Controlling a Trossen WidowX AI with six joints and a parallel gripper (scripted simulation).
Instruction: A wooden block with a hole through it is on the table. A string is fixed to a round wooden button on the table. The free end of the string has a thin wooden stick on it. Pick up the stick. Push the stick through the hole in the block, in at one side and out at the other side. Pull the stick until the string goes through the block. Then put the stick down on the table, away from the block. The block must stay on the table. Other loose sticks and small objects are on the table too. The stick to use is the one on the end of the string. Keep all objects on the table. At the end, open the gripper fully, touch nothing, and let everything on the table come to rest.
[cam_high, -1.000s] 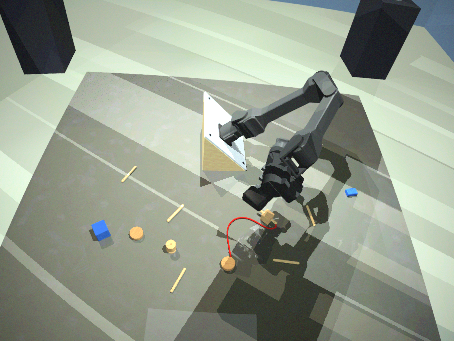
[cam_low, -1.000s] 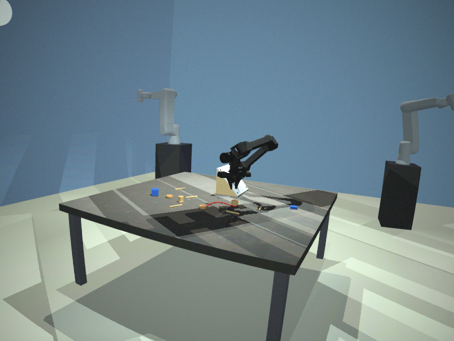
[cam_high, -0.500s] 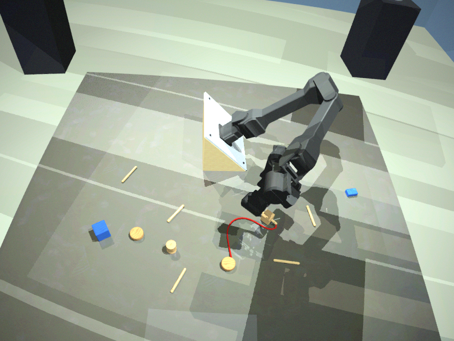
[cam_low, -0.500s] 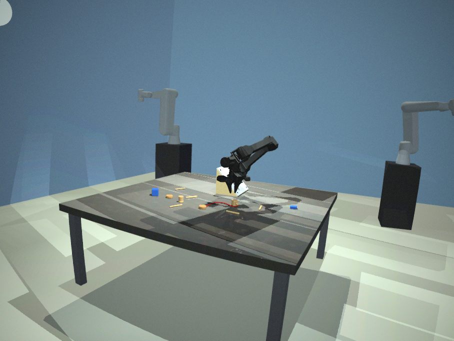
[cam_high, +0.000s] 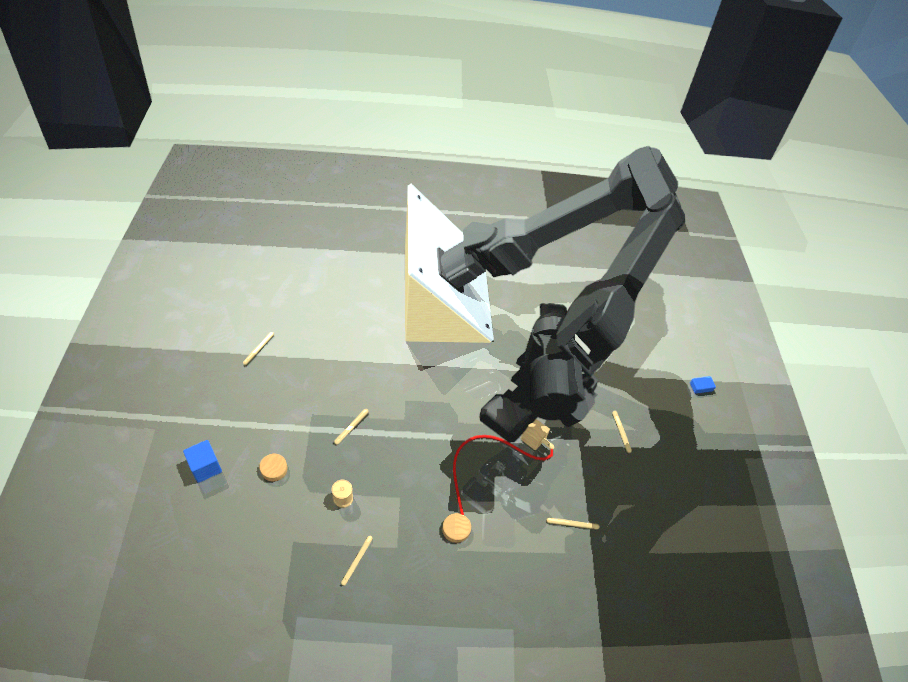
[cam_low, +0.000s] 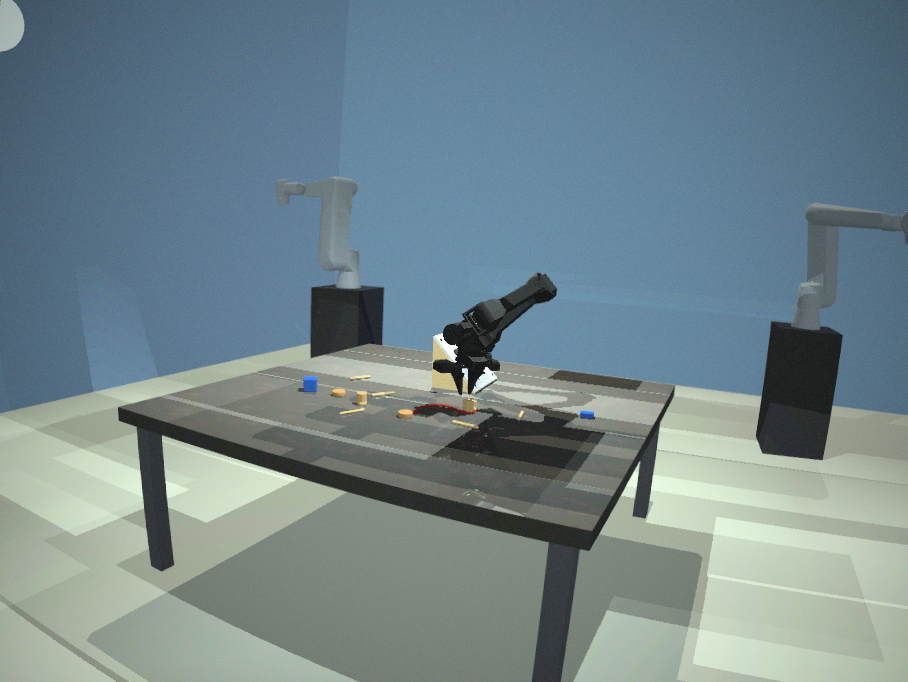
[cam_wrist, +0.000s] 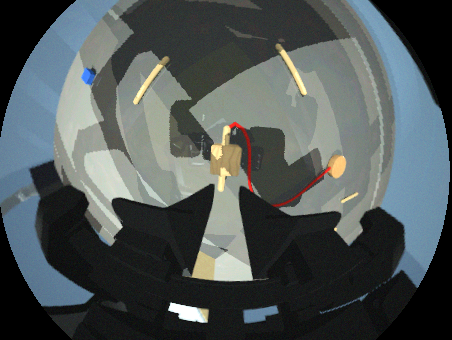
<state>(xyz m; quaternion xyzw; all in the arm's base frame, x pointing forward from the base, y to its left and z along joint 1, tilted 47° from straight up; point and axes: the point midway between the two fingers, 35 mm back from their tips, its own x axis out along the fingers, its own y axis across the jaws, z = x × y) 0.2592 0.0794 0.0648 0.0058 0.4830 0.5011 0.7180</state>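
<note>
The wooden block lies 2 cm to the left of my gripper tip, 2 cm below it and 2 cm ahead of it. The rest, counted from my gripper tip: wooden stick (16 cm ahead, 7 cm to the left, 4 cm below); then blue cube (48 cm to the right, 6 cm ahead, 2 cm below); then short wooden cylinder (27 cm to the right, 11 cm ahead, 2 cm below).
</note>
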